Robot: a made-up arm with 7 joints.
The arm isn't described. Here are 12 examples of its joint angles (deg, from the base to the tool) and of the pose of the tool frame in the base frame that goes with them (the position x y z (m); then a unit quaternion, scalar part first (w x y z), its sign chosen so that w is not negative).
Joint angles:
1: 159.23 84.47 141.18 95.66 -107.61 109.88 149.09
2: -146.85 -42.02 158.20 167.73 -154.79 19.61 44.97
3: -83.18 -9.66 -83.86 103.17 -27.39 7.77 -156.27
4: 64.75 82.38 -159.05 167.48 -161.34 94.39 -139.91
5: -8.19 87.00 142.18 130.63 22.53 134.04 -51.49
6: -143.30 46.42 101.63 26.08 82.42 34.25 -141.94
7: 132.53 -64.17 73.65 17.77 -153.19 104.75 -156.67
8: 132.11 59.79 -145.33 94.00 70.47 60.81 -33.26
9: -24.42 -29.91 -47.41 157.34 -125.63 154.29 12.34
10: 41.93 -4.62 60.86 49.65 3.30 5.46 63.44
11: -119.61 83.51 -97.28 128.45 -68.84 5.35 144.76
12: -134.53 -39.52 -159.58 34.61 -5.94 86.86 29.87
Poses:
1: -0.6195 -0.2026 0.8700 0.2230 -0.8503 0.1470 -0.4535
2: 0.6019 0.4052 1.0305 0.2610 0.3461 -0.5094 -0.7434
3: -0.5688 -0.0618 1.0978 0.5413 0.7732 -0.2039 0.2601
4: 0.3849 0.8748 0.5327 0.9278 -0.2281 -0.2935 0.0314
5: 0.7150 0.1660 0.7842 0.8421 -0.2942 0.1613 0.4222
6: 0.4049 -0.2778 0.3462 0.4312 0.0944 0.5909 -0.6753
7: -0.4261 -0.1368 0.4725 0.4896 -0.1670 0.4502 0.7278
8: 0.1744 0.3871 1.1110 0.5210 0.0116 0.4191 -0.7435
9: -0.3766 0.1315 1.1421 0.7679 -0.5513 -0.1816 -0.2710
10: -0.1615 0.6516 0.5411 0.2787 -0.4988 0.6731 -0.4696
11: -0.7829 -0.4938 0.4562 0.7687 -0.3787 0.2929 0.4242
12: 0.1047 0.3174 0.0721 0.3379 0.7246 0.1532 0.5807
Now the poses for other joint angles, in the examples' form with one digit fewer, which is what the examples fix.
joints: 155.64 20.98 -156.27 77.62 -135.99 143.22 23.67
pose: 0.390 0.061 0.997 0.687 -0.380 0.299 0.542
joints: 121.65 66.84 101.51 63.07 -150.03 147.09 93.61
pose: -0.613 -0.079 0.610 0.772 -0.204 0.513 -0.314
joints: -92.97 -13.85 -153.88 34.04 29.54 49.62 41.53
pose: -0.188 0.446 0.215 0.058 0.692 -0.179 0.697
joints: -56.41 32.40 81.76 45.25 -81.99 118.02 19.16
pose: 0.537 0.180 0.399 0.241 0.515 0.138 0.811
